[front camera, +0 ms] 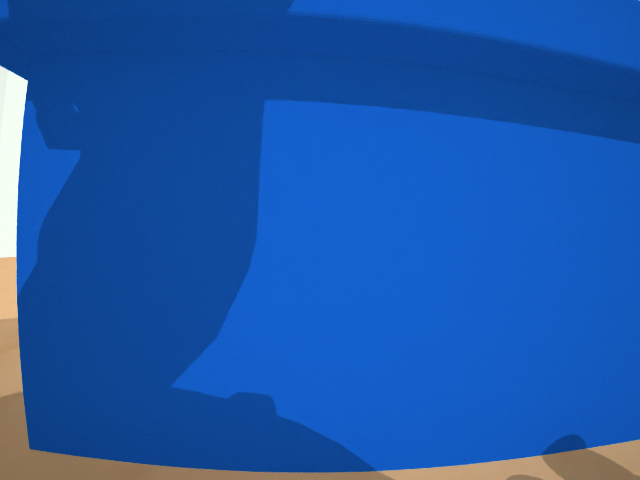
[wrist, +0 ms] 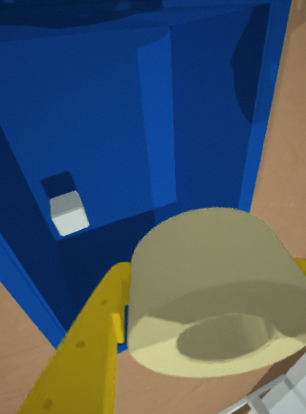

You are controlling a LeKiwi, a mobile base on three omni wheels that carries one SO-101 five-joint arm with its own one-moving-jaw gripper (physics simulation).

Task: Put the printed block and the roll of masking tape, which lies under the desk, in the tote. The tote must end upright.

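Places are measured from the arm's base along level axes (x ahead, y left, z up), in millimetres.
Where they show: end effector, tool point: (wrist: 131,277).
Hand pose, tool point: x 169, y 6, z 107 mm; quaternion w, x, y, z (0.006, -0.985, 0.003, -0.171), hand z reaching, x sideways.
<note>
Each offset is from my tool point to the top centre of the thing. Level surfaces: height alone.
The blue tote {36 mm ahead, 62 mm right, 76 mm down} (front camera: 413,258) (wrist: 257,165) stands upright; its near wall fills most of the front camera view. In the wrist view its open inside shows, and the white printed block {17 mm back, 85 mm right, 154 mm down} (wrist: 70,215) lies on its floor, towards the left. My gripper (wrist: 215,295) is shut on the cream roll of masking tape {19 mm ahead, 2 mm right, 35 mm up} (wrist: 210,260), with a yellow jaw on each side of it. The roll is drawn over the near end of the tote, partly past its rim. The roll hides part of the right jaw and of the tote's near right corner.
Brown floor {196 mm down} (front camera: 7,361) (wrist: 285,165) shows beside the tote in both views. A pale wall (front camera: 10,165) shows at the far left of the front camera view. White parts of the robot's base (wrist: 285,395) show at the lower right of the wrist view. Shadows fall across the tote's wall.
</note>
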